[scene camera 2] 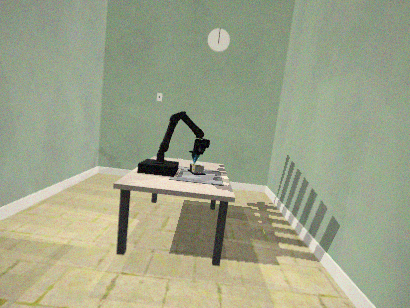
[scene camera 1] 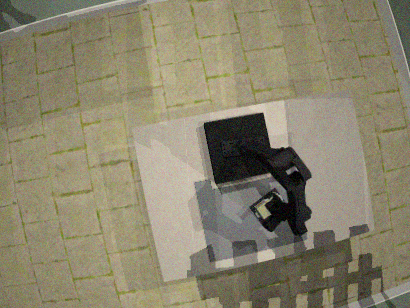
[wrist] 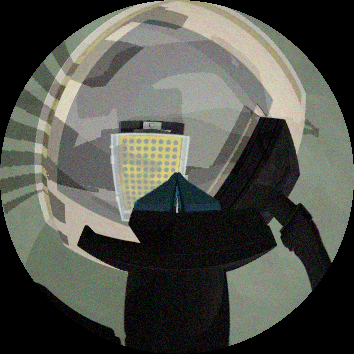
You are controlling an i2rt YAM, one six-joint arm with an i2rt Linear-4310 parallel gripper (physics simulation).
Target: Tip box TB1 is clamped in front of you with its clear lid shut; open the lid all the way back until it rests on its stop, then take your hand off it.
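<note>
Tip box TB1 stands upright on the mat, with a yellow rack dotted with grey holes and a pale, clear rim around it. A black holder with a small label shows at its far edge in the wrist view. The clear lid is too faint for me to tell its angle. My gripper is shut and empty, its dark blue tips together and pointing down over the box. In the wrist view they cover its near right part. Whether they touch the lid is unclear.
The black arm base stands on the pale table beside the grey mat. The arm reaches over the mat from the base. Striped shadows cross the table edge and floor.
</note>
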